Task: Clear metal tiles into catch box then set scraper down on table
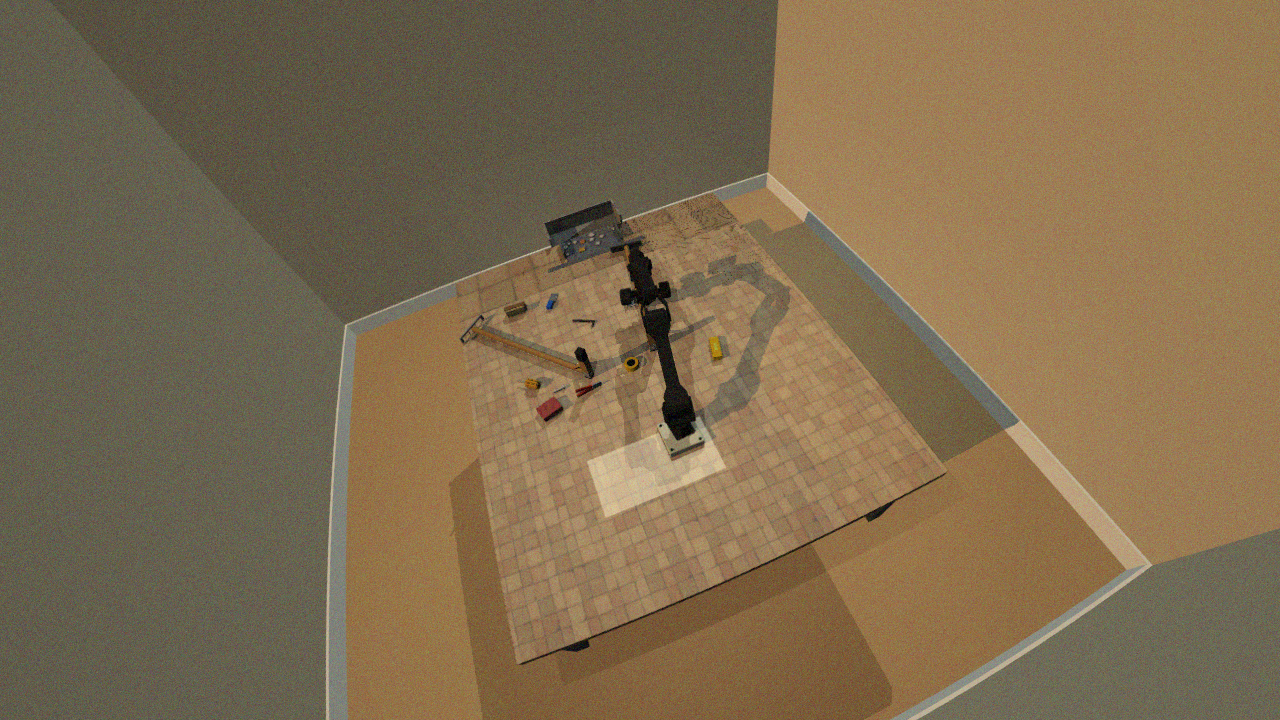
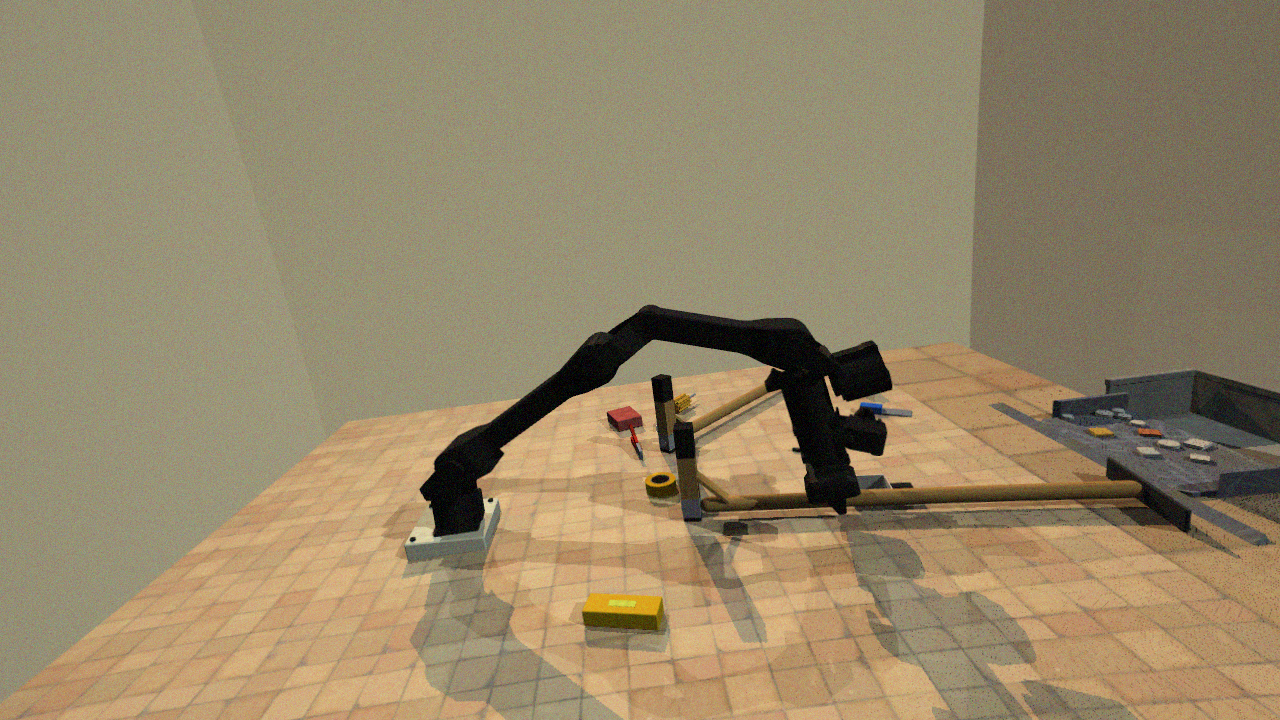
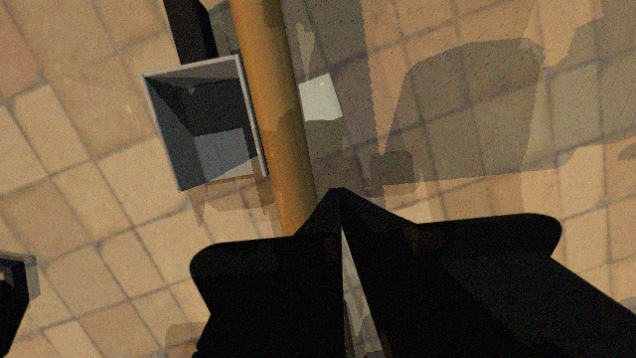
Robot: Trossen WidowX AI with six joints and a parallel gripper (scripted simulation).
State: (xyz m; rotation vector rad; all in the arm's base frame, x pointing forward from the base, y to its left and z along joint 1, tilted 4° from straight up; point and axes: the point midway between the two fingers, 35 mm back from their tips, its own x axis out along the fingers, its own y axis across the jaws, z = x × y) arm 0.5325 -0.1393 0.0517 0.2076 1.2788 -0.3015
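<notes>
Now: gripper tip 80 mm short of the small grey box and 40 mm to the right of it. The rest, counted from my gripper tip: yellow tape roll (230 mm behind, 170 mm to the left); then yellow block (320 mm behind, 100 mm to the right, 10 mm above); then hex key (230 mm to the left, 50 mm ahead, 10 mm below).
</notes>
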